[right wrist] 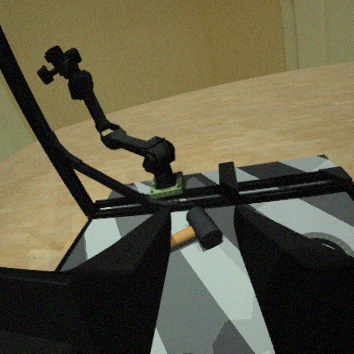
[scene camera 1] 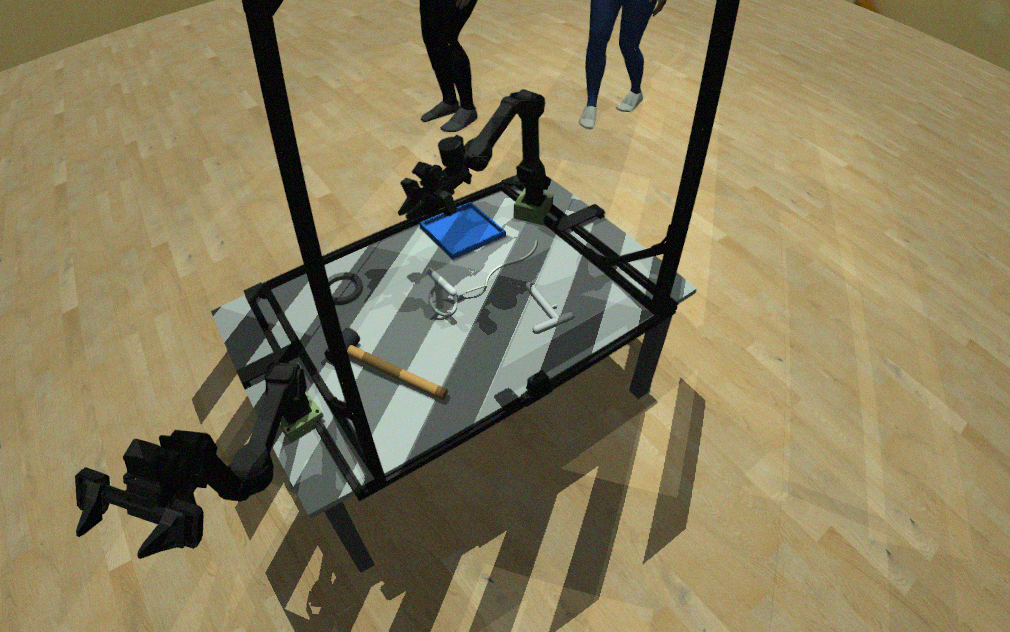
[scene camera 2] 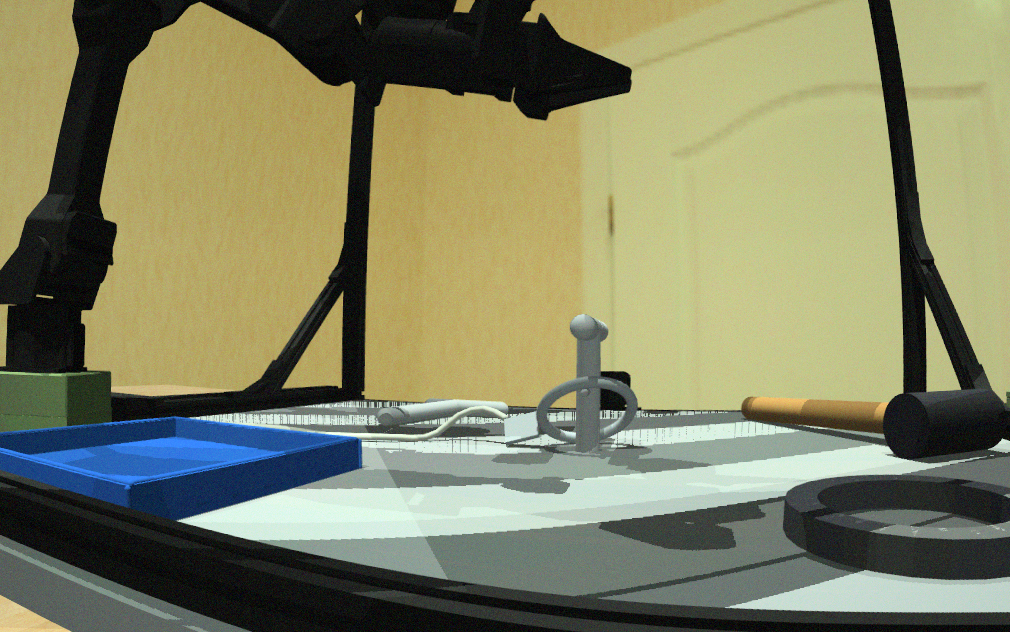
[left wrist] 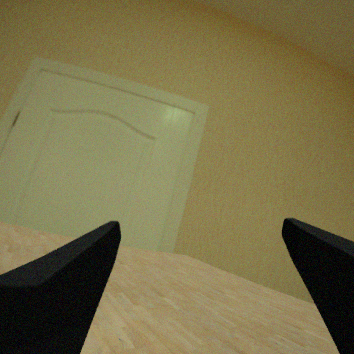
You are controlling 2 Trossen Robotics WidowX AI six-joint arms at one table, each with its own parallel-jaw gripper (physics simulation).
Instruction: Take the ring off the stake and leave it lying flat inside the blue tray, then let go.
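Frame: origin at the left arm's base, x ahead, y left, z up, level; centimetres.
Where they show: left gripper, fingertip midpoint: [scene camera 1: 107, 544] [left wrist: 201, 228]; right gripper, fingertip midpoint: [right wrist: 201, 214] [scene camera 1: 402, 216] [scene camera 2: 631, 81]; left arm's base, origin of the base link: [right wrist: 165, 181] [scene camera 1: 294, 409]; right arm's base, origin of the base link: [scene camera 1: 533, 199] [scene camera 2: 43, 371].
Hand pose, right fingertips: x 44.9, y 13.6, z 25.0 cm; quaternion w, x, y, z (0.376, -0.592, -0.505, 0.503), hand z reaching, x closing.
Observation:
Each offset is from my right fingertips to the centre of the thing.
The thin grey ring @(dx +5.9, dy -8.4, dz -26.1 cm) [scene camera 1: 432, 305] [scene camera 2: 541, 413] is around the light grey stake @(dx +4.2, dy -8.5, dz -26.2 cm) [scene camera 1: 442, 282] [scene camera 2: 588, 357], tilted, its lower edge close to the table. The blue tray @(dx +29.3, dy +14.3, dz -27.7 cm) [scene camera 1: 463, 229] [scene camera 2: 245, 476] lies near the table's far edge in scene camera 1; its floor is bare. My right gripper [scene camera 1: 405, 199] [scene camera 2: 629, 79] [right wrist: 201, 214] is partly open and empty, high above the table near the tray's side, well apart from the ring. My left gripper [scene camera 1: 110, 544] [left wrist: 201, 228] is wide open and empty, off the table at the lower left.
A hammer @(dx -19.8, dy -16.5, dz -26.9 cm) [scene camera 1: 398, 372] [scene camera 2: 815, 412] [right wrist: 204, 228] with a wooden handle lies left of the stake's front. A thick dark ring @(dx -13.0, dy +17.0, dz -28.1 cm) [scene camera 2: 893, 547] lies farther left. A white cable and a pale rod-shaped object @(dx +24.1, dy -24.7, dz -27.9 cm) [scene camera 1: 551, 322] lie right of the stake. Black frame posts [scene camera 1: 297, 178] [scene camera 2: 357, 223] rise around the table.

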